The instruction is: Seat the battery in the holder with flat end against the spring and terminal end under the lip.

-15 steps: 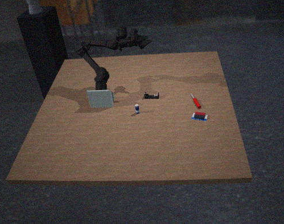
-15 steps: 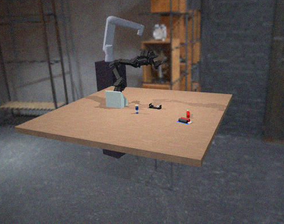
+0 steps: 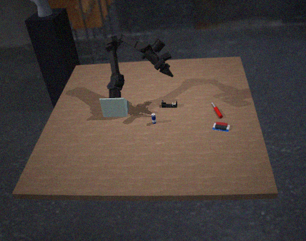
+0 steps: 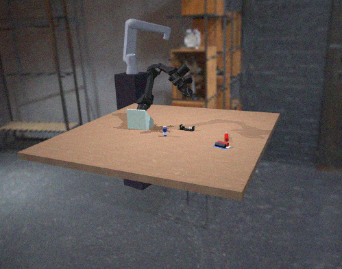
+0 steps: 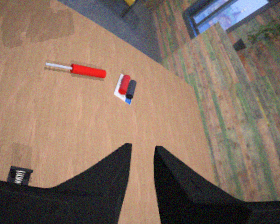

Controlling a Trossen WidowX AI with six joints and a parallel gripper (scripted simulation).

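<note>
Right now the battery is 210 mm below my gripper tip, 130 mm to the right of it and 100 mm behind it. Round my gripper tip: red screwdriver 250 mm ahead, 230 mm below, 30 mm to the left.
</note>
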